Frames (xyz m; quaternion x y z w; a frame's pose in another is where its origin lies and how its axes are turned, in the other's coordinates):
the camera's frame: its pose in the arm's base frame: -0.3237 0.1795 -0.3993 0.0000 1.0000 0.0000 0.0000
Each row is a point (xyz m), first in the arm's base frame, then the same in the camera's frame.
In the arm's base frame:
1: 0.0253 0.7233 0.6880
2: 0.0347 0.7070 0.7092
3: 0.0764 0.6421 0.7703
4: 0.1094 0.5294 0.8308
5: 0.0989 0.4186 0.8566
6: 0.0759 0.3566 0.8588
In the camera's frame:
1: -0.3490 0.5438 -1.0873
2: -0.3584 0.5275 -1.1085
3: -0.4001 0.4626 -1.1696
4: -0.4331 0.3499 -1.2301
5: -0.4226 0.2391 -1.2559
6: -0.3996 0.1771 -1.2581

